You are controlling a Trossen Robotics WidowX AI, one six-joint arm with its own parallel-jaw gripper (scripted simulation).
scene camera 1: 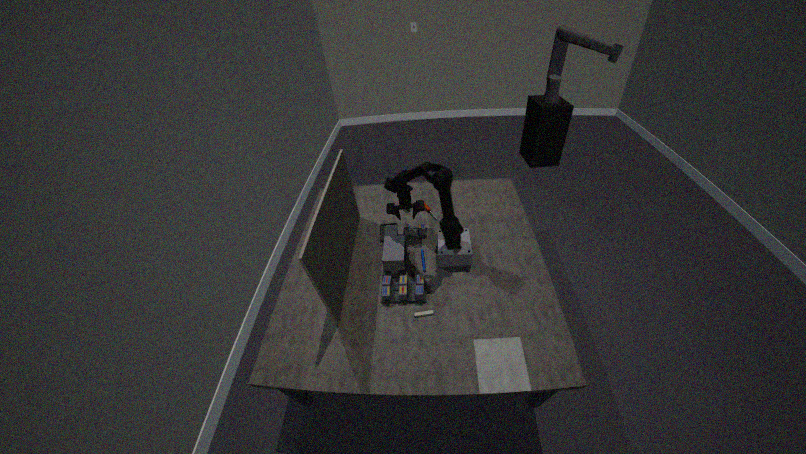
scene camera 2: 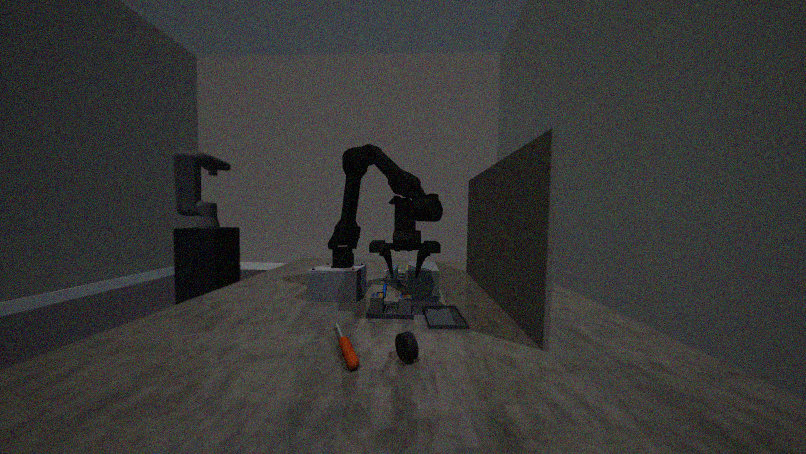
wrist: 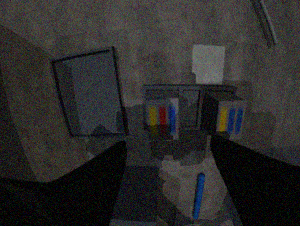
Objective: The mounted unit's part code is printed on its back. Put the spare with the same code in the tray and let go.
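Note:
My gripper (scene camera 2: pixel 404 277), also (wrist: pixel 168 144): open, holding nothing. Dark-rimmed tray (scene camera 2: pixel 438 317), also (wrist: pixel 87 89). Tall dark panel (scene camera 2: pixel 511 205), also (scene camera 1: pixel 326 255).

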